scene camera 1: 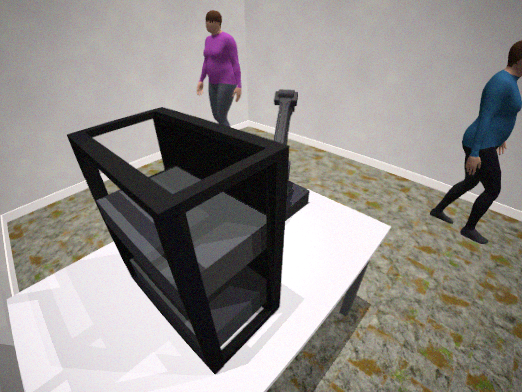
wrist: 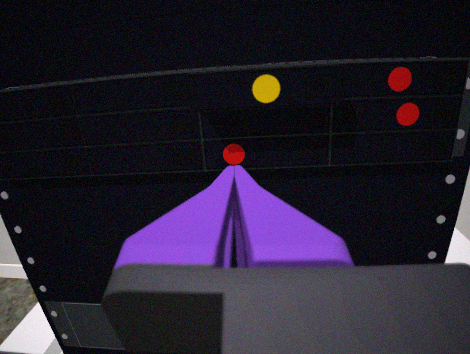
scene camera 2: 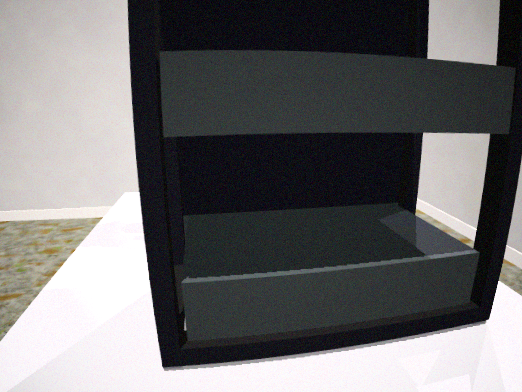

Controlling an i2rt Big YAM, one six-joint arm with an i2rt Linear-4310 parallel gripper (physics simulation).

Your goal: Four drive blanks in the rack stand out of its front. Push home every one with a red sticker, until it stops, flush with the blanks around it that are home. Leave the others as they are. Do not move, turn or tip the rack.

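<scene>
The black rack (scene camera 1: 278,225) (scene camera 2: 146,150) (wrist: 385,215) stands upright on the table. The wrist view shows its front with a grid of dark blanks. A blank with a yellow sticker (wrist: 266,89) in the top row's middle column stands out and shades those below. A red sticker (wrist: 234,154) marks the bottom-row middle blank. In the right column, red stickers mark the top (wrist: 400,79) and second (wrist: 408,114) blanks; how far these red-marked blanks stand out is unclear. My gripper (wrist: 234,177) is shut and empty, its purple tips just below the lower red sticker in view; contact cannot be told.
The scene cameras see the rack's other side, with grey boxes on two levels (scene camera 1: 235,255) (scene camera 2: 330,95). The arm (scene camera 1: 283,120) rises behind the rack; the gripper is hidden there. The white table (scene camera 1: 340,240) carries the rack. Two people stand on the floor beyond.
</scene>
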